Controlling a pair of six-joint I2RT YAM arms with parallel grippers.
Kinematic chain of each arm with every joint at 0, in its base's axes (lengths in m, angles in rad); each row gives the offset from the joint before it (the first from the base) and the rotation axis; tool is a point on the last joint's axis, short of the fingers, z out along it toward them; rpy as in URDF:
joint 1: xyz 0 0 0.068 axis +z
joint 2: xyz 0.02 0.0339 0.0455 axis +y
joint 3: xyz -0.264 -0.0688 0 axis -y
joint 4: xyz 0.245 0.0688 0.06 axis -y
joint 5: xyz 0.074 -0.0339 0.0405 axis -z
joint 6: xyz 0.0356 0 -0.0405 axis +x
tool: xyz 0 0 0 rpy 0 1.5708 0
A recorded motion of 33 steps. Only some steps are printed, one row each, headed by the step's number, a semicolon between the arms.
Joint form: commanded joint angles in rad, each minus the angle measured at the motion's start. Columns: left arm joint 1, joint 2, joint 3, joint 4, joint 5, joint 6; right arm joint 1, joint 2, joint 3, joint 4, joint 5, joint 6.
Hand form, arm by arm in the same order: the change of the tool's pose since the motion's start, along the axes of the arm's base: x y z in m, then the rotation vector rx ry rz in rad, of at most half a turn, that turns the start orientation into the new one. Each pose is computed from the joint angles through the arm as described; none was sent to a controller.
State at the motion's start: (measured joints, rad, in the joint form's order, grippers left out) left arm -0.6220 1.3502 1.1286 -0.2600 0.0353 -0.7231; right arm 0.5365 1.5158 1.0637 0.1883 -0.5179 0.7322
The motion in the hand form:
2: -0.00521 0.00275 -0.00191 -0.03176 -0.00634 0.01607; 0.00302 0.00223 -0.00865 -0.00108 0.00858 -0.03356
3: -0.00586 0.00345 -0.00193 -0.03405 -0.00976 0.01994; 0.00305 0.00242 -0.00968 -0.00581 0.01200 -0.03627
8: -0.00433 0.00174 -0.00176 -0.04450 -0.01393 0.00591; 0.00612 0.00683 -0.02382 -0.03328 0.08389 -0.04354
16: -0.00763 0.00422 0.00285 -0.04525 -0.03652 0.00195; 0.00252 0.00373 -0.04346 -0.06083 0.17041 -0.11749
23: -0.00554 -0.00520 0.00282 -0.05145 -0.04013 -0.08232; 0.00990 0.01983 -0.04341 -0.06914 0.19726 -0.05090
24: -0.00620 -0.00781 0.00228 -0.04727 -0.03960 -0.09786; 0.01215 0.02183 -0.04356 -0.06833 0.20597 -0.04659
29: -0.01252 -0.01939 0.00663 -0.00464 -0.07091 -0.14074; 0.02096 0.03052 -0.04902 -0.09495 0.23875 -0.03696
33: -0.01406 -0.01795 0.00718 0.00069 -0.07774 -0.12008; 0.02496 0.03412 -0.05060 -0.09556 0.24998 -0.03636
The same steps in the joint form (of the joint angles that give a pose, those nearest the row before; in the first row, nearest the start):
2: -0.0035 -0.0276 -0.0380 0.0350 -0.0075 -0.0285; 0.0041 0.0200 -0.0153 0.0345 0.0355 0.0150
3: -0.0033 -0.0321 -0.0430 0.0396 -0.0108 -0.0301; 0.0049 0.0213 -0.0156 0.0302 0.0394 0.0137
8: -0.0031 -0.0251 -0.0409 0.0542 0.0044 -0.0291; 0.0118 0.0555 -0.0127 -0.0045 0.0484 0.0346
16: -0.0031 -0.0444 -0.0440 0.0563 0.0022 -0.0161; 0.0155 0.0593 -0.0617 -0.0180 0.1137 0.0866
23: -0.0163 -0.0164 -0.0258 0.0713 0.0672 0.0126; 0.0379 0.1198 0.0112 -0.0575 0.0679 0.0820
24: -0.0237 -0.0116 -0.0230 0.0699 0.0731 0.0193; 0.0387 0.1316 0.0250 -0.0641 0.0626 0.0866
29: -0.0682 -0.0018 0.0032 0.0499 0.0479 0.0675; 0.0448 0.1859 0.0800 -0.1087 0.0592 0.0819
33: -0.0705 -0.0107 -0.0024 0.0498 0.0236 0.0649; 0.0468 0.2079 0.1014 -0.1146 0.0581 0.0887

